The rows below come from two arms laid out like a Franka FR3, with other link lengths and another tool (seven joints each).
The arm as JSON. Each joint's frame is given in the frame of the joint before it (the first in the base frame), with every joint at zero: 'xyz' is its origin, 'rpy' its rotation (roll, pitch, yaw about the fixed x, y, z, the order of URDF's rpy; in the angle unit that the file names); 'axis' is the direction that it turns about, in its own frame. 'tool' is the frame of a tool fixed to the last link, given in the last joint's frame.
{
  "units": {
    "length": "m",
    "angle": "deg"
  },
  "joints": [
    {
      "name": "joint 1",
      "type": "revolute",
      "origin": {
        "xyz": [
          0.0,
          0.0,
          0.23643
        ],
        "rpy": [
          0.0,
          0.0,
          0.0
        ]
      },
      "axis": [
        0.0,
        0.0,
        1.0
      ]
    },
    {
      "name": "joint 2",
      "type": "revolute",
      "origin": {
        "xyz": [
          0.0,
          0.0,
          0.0
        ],
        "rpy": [
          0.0,
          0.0,
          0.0
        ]
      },
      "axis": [
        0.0,
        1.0,
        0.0
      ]
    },
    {
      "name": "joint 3",
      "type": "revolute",
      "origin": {
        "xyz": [
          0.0,
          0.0,
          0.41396
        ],
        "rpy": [
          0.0,
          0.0,
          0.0
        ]
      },
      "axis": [
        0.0,
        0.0,
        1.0
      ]
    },
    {
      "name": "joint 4",
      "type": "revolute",
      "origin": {
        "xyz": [
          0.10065,
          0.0,
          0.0
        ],
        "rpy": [
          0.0,
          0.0,
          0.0
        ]
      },
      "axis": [
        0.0,
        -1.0,
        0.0
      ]
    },
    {
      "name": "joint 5",
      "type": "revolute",
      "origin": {
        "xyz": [
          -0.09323,
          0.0,
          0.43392
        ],
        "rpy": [
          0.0,
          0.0,
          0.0
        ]
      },
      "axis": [
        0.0,
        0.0,
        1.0
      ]
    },
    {
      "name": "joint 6",
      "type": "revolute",
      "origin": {
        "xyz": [
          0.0,
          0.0,
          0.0
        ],
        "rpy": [
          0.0,
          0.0,
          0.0
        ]
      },
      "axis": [
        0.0,
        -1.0,
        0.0
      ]
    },
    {
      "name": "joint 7",
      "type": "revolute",
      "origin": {
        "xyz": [
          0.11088,
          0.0,
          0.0
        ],
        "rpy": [
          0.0,
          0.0,
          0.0
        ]
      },
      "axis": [
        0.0,
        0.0,
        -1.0
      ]
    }
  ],
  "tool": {
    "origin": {
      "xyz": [
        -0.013,
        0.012,
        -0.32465
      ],
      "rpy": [
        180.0,
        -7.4,
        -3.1
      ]
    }
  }
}
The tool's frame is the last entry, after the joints.
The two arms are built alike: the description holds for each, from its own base.
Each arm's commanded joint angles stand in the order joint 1, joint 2, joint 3, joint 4, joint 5, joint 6, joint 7.
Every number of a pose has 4 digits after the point.
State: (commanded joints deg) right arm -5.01 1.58 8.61 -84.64 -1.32 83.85 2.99; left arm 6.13 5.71 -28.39 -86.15 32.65 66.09 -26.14
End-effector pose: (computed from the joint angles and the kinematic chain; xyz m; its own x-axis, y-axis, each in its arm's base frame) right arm 0.6223 0.0433 0.4407 0.9950 -0.0427 0.0902 -0.0450 -0.9987 0.0231; left arm 0.5558 -0.0160 0.4371 0.9947 0.0933 -0.0430 0.0485 -0.7956 -0.6039
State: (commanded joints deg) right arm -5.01 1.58 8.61 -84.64 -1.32 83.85 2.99; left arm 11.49 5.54 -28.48 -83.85 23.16 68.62 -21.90
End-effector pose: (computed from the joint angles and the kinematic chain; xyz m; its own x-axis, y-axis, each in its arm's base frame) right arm 0.6223 0.0433 0.4407 0.9950 -0.0427 0.0902 -0.0450 -0.9987 0.0231; left arm 0.5629 -0.0169 0.4289 0.9927 0.0940 -0.0756 0.0520 -0.8989 -0.4351
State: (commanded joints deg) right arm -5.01 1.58 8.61 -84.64 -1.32 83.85 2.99; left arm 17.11 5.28 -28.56 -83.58 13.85 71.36 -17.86
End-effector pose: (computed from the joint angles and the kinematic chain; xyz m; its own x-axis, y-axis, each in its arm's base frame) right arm 0.6223 0.0433 0.4407 0.9950 -0.0427 0.0902 -0.0450 -0.9987 0.0231; left arm 0.5688 -0.0161 0.4169 0.9905 0.0922 -0.1017 0.0627 -0.9630 -0.2622
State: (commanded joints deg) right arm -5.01 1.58 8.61 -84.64 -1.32 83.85 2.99; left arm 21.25 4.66 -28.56 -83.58 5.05 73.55 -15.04
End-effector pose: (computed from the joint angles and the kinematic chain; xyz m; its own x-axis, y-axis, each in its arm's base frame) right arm 0.6223 0.0433 0.4407 0.9950 -0.0427 0.0902 -0.0450 -0.9987 0.0231; left arm 0.5739 -0.0275 0.4153 0.9908 0.0899 -0.1016 0.0799 -0.9919 -0.0986
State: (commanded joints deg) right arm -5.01 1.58 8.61 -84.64 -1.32 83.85 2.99; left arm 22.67 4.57 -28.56 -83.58 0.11 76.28 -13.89
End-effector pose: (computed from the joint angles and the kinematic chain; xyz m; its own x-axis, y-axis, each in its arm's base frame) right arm 0.6223 0.0433 0.4407 0.9950 -0.0427 0.0902 -0.0450 -0.9987 0.0231; left arm 0.5874 -0.0437 0.4162 0.9940 0.0830 -0.0715 0.0831 -0.9965 -0.0012
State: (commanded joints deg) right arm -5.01 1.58 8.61 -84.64 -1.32 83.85 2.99; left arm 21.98 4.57 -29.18 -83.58 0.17 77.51 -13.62
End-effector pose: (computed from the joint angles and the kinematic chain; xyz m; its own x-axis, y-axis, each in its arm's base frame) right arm 0.6223 0.0433 0.4407 0.9950 -0.0427 0.0902 -0.0450 -0.9987 0.0231; left arm 0.5935 -0.0574 0.4171 0.9972 0.0563 -0.0500 0.0565 -0.9984 0.0034
